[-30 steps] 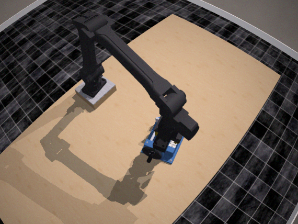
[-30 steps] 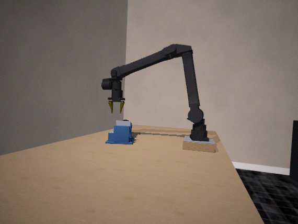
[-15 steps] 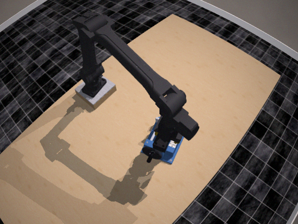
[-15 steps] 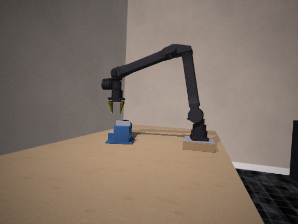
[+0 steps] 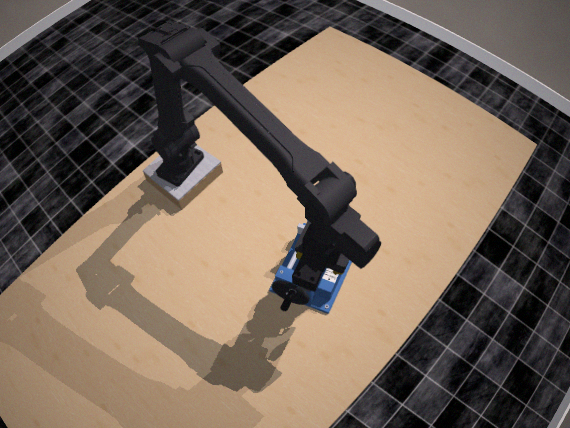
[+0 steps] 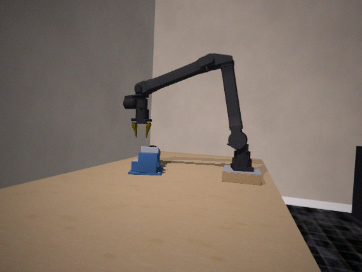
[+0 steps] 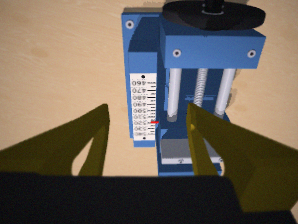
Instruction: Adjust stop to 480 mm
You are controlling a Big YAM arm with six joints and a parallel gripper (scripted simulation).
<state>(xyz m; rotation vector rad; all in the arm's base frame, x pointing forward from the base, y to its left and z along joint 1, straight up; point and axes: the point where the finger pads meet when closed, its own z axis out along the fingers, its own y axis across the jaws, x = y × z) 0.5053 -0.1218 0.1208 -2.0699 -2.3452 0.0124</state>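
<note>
The black handwheel handle lies 40 mm behind my hand, 80 mm to the right of it and 60 mm below it. The rest, counted from my hand: sliding stop block 60 mm behind, 90 mm to the left, 80 mm below; then black handwheel 40 mm behind, 70 mm to the right, 70 mm below.
</note>
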